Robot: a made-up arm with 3 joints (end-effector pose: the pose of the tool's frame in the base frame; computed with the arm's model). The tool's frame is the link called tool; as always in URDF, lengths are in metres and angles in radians. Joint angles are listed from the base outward.
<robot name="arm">
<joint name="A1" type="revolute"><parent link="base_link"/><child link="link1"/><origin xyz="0 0 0.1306" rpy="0 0 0"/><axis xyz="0 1 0"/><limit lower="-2.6" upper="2.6" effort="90" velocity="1.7"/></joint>
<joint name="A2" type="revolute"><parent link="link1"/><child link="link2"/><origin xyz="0.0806 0.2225 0.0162" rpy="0 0 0"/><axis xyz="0 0 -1"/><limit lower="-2.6" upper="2.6" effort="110" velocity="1.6"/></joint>
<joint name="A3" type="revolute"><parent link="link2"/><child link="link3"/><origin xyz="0.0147 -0.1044 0.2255" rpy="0 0 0"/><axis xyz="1 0 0"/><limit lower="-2.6" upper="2.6" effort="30" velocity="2.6"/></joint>
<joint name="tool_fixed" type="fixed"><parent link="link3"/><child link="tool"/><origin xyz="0.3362 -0.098 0.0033" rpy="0 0 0"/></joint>
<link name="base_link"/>
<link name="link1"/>
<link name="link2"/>
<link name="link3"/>
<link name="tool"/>
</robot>
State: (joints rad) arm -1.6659 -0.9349 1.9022
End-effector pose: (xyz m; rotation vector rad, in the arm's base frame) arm -0.1805 0.4599 0.4648 0.6788 -0.3147 1.6411
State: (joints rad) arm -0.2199 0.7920 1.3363
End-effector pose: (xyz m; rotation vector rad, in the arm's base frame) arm 0.1965 -0.1188 0.3253 1.3429 -0.7079 -0.5320
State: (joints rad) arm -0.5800 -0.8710 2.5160
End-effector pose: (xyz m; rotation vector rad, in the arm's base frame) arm 0.1741 0.4736 0.4618 2.0141 0.7777 0.9466
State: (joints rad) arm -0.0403 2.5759 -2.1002
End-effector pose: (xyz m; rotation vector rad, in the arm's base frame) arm -0.2564 0.0784 0.4451 -0.6657 2.3772 -1.3819
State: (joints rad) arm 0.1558 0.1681 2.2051
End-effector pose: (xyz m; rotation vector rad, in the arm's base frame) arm 0.4382 0.1155 0.2245 2.1805 -0.0979 -0.2640
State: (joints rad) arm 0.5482 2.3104 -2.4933
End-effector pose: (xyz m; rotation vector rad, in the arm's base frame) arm 0.0071 -0.0204 0.4757 1.3139 -2.5545 0.5197
